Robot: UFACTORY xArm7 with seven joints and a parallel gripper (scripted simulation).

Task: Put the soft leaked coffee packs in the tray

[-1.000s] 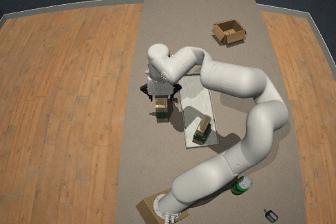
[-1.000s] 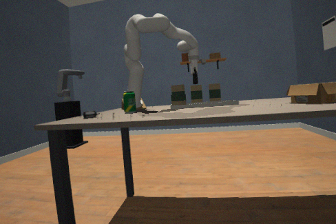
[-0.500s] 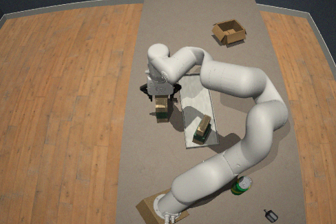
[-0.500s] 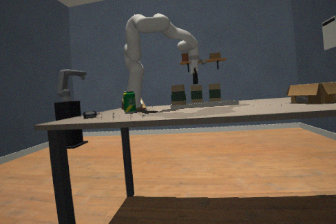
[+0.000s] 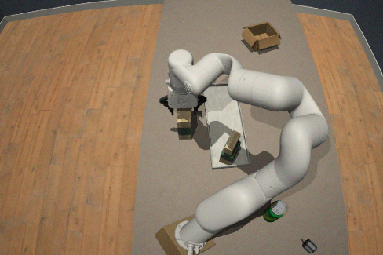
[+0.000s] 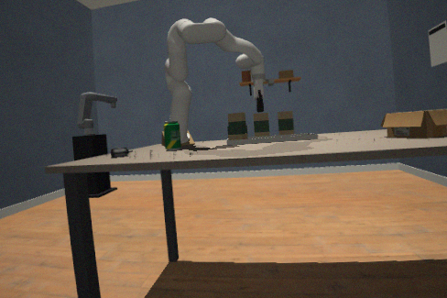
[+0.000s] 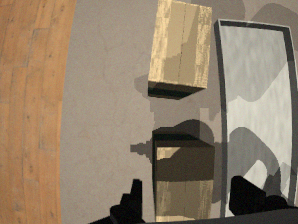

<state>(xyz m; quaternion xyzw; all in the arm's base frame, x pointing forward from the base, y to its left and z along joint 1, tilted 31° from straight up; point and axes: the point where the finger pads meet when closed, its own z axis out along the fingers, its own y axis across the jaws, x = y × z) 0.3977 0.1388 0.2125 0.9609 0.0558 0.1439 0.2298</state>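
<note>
Right now my hand is 170 mm to the left of the tray, 150 mm above it and 30 mm short of it. The rest, counted from my hand: cardboard box (550 mm ahead, 400 mm to the right, 120 mm below); then green can (380 mm behind, 340 mm to the right, 100 mm below); then small dark object (520 mm behind, 490 mm to the right, 140 mm below).
</note>
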